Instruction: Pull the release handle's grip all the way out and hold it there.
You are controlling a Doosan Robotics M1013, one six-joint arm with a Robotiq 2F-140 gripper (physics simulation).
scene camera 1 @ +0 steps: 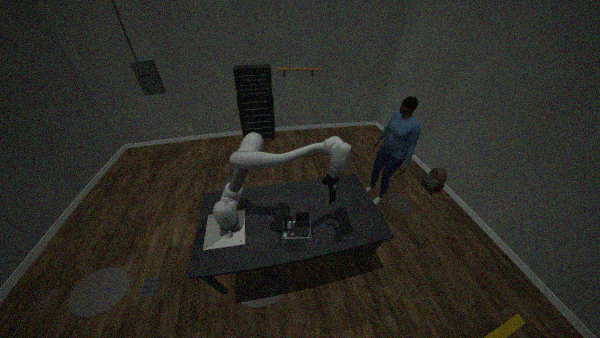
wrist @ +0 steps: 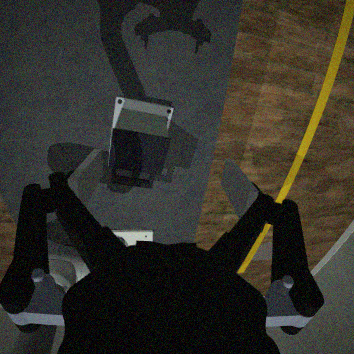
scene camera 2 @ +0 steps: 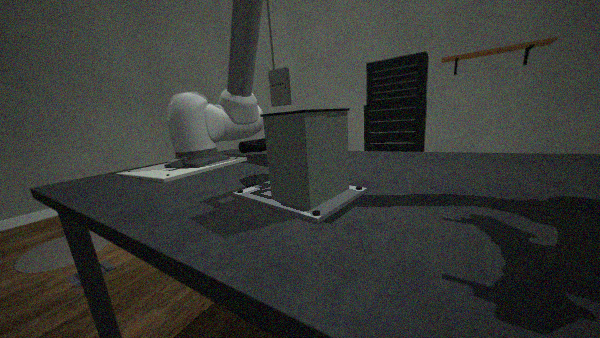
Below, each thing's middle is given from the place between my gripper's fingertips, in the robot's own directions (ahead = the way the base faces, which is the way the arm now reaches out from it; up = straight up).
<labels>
My hand is 16 cm past the bolted base plate [scene camera 2: 260, 194], 7 cm to the right of it and 43 cm above it.
</labels>
